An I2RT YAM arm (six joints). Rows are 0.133 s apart.
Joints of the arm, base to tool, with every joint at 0 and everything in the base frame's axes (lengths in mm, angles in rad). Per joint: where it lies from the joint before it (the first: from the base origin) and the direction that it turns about. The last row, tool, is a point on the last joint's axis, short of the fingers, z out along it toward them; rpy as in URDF.
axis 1: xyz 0 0 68 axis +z
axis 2: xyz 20 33.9 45.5 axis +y
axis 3: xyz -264 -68.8 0 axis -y
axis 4: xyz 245 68.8 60 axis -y
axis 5: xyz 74 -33.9 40.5 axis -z
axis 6: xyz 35.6 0 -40.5 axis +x
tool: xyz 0 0 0 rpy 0 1.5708 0
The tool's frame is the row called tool.
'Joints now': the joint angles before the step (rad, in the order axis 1, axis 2, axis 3, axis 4, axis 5, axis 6). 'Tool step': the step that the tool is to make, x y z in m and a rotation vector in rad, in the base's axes. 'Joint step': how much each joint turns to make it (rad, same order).
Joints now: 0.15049 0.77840 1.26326 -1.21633 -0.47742 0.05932
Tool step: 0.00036 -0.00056 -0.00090 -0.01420 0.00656 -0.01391
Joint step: -0.00002 0.00189 -0.00002 -0.00689 0.01906 -0.00040
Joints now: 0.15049 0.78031 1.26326 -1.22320 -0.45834 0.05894
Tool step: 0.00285 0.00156 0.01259 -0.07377 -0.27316 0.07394
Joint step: 0.01869 -0.03701 -0.02060 0.18158 0.02517 -0.13962
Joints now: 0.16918 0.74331 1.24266 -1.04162 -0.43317 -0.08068
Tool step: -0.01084 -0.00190 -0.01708 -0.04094 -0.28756 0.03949
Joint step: -0.00038 -0.16212 -0.19263 0.26245 0.00038 -0.10682
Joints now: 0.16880 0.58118 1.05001 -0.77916 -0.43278 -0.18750
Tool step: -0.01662 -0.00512 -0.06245 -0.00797 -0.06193 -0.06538
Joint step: -0.00068 -0.24453 -0.29869 0.11406 0.06721 0.00041
